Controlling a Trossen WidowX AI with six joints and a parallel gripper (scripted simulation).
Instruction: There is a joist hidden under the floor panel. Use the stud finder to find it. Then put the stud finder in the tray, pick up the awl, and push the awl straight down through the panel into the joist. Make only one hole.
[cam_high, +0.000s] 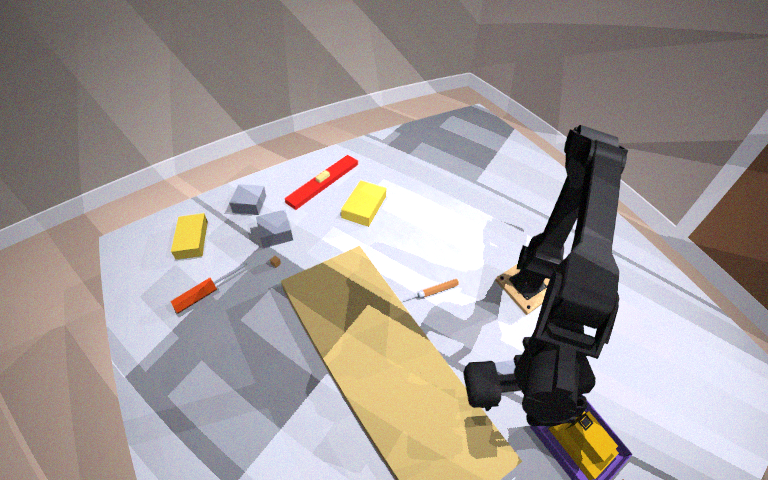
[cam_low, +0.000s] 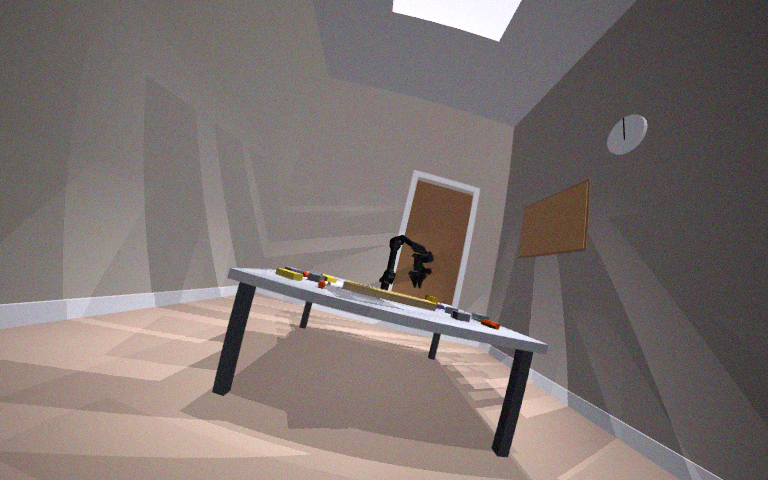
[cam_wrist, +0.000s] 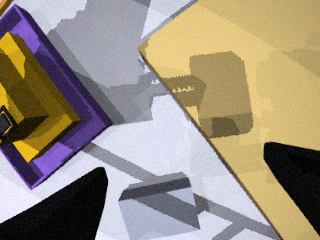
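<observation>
Right now my gripper tip is 3 cm past the awl, 29 cm to the left of it and 9 cm above it. From my gripper tip the other things lie so: purple tray 11 cm behind, 13 cm to the left, 8 cm below; yellow stud finder 11 cm behind, 11 cm to the left, 5 cm below; grey block 6 cm behind, 6 cm to the right, 9 cm below.
</observation>
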